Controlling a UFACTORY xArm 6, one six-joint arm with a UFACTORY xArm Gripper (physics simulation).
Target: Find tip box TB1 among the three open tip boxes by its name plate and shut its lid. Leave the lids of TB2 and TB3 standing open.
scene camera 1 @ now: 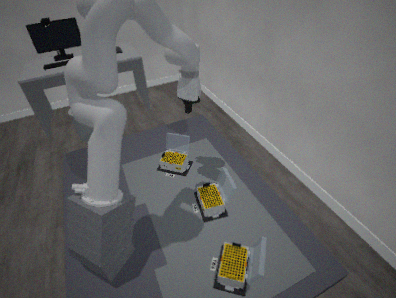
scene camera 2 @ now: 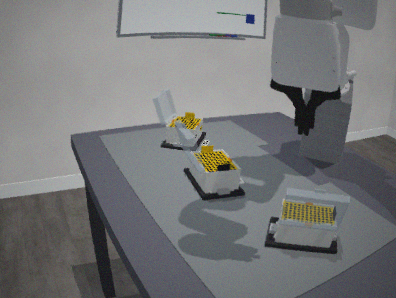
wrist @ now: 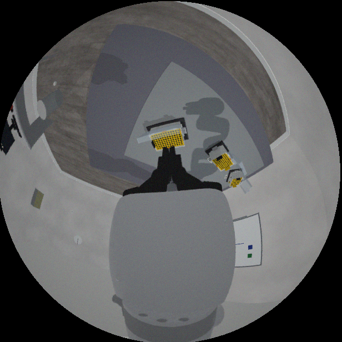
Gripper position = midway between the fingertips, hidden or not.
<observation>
I see my gripper (scene camera 2: pixel 304 131), a grey mat (scene camera 2: pixel 222 240), a tip box (scene camera 2: pixel 220 184) and a tip box (scene camera 2: pixel 284 237).
My gripper shows as well in the wrist view (wrist: pixel 170 154). The grey mat is seen too in scene camera 1 (scene camera 1: pixel 189 244) and in the wrist view (wrist: pixel 178 93).
</observation>
